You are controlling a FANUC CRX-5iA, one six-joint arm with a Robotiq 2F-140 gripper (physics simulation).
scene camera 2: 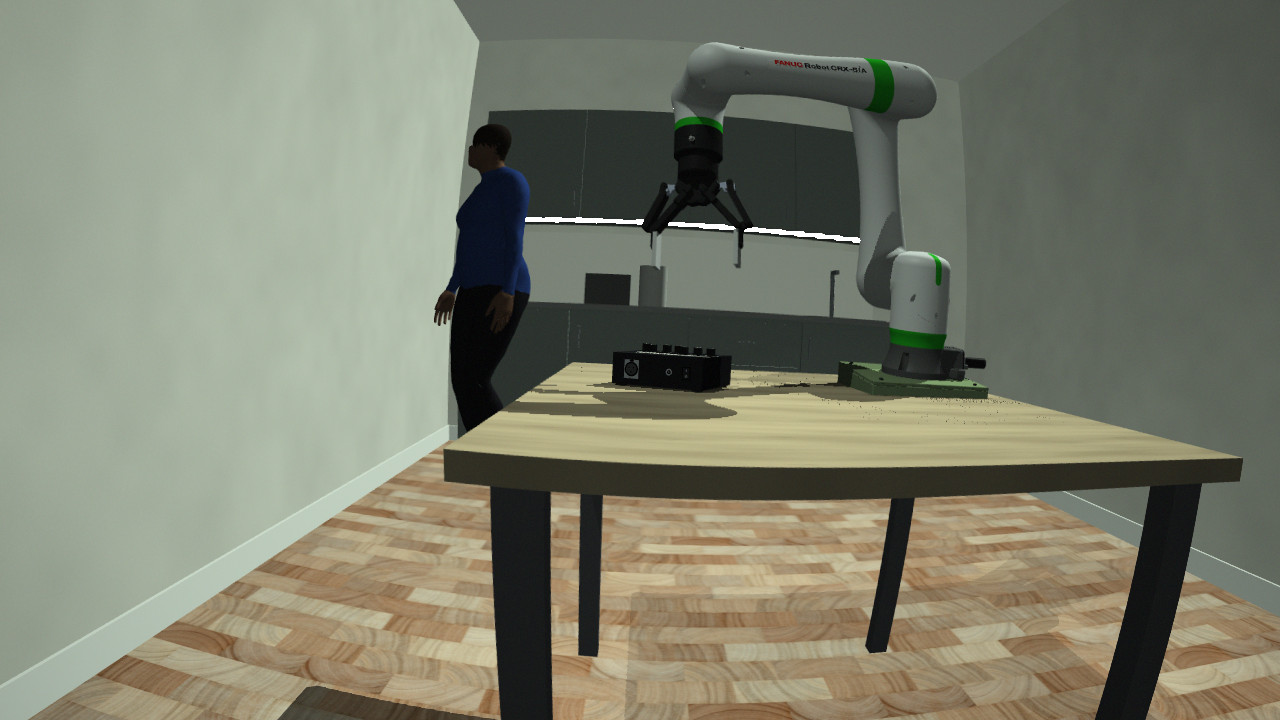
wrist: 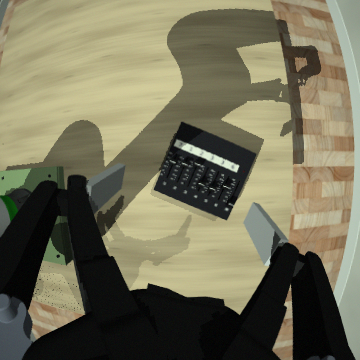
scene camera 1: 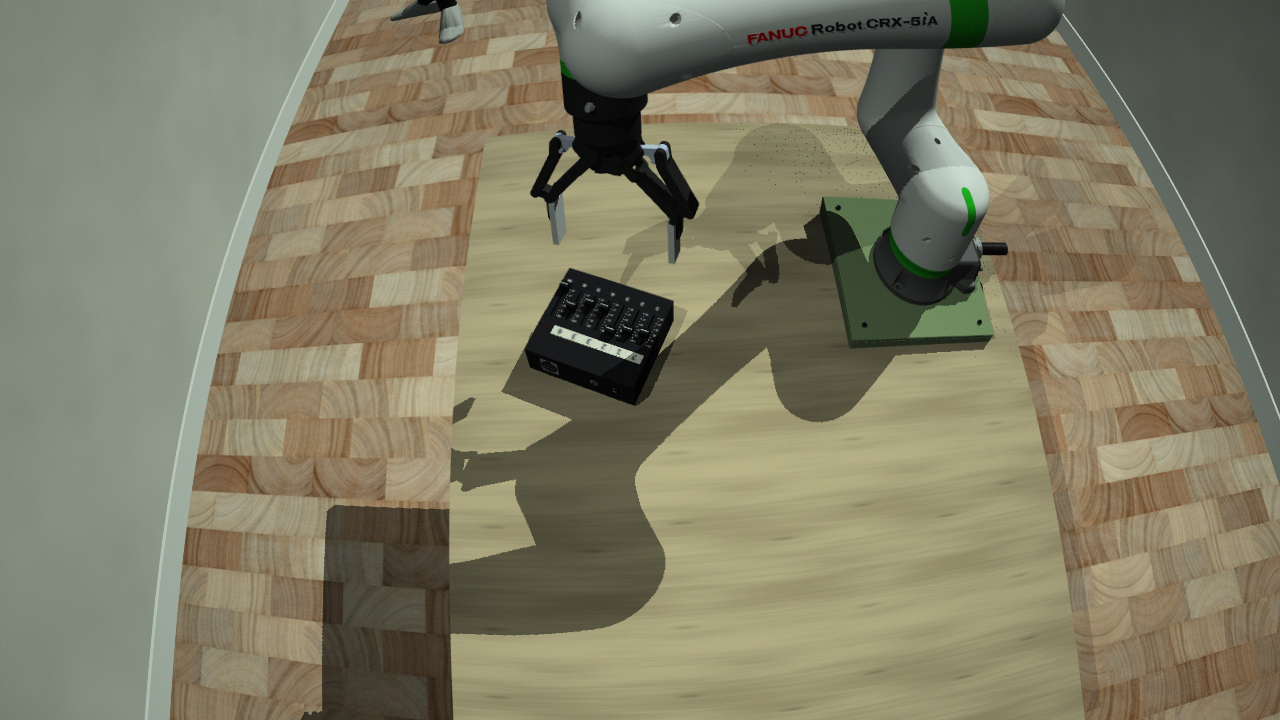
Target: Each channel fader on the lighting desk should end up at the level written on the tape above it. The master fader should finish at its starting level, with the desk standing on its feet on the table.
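Places are measured from the arm's base along level axes (x ahead, y left, z up), in centimetres.
Where they show: gripper, fingertip midpoint: [scene camera 2: 695, 266] [wrist: 186, 195] [scene camera 1: 615, 246]; arm's base at its link origin: [scene camera 2: 914, 374] [scene camera 1: 914, 265].
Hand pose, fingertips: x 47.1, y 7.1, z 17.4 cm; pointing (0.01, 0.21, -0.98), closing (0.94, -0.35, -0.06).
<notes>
Each offset is from my fingertips to the top centre of the thing. "*": to the spot under its first point. Level surfaces: height alone.
The black lighting desk @(dx +3.2, dy +1.6, dz -13.9 cm) [scene camera 1: 581, 371] [scene camera 2: 657, 368] [wrist: 247, 170] stands flat and upright on the table @(dz -20.7 cm) [scene camera 1: 805, 537] [scene camera 2: 805, 438] [wrist: 100, 65]. White tape @(dx +3.7, dy +4.6, dz -15.2 cm) [scene camera 1: 595, 344] [wrist: 206, 156] with small dark digits runs across its top; some are hard to read. In the wrist view the three left fader knobs sit near the tape, and several to their right sit further down their slots. A knob at the far right end @(* dx +7.9, dy -5.0, dz -13.9 cm) [wrist: 231, 204] sits lowest, away from the tape. My gripper [scene camera 1: 615, 251] [scene camera 2: 697, 265] [wrist: 186, 195] is wide open and empty, pointing down, well above the desk and apart from it.
The arm's green base plate [scene camera 1: 863, 313] [scene camera 2: 930, 387] [wrist: 60, 215] is on the table, to the right of the desk in the scene views. A person [scene camera 2: 492, 223] stands behind the table at the left. Dark cabinets [scene camera 2: 760, 170] line the back wall. The arm's shadow crosses the table and desk.
</notes>
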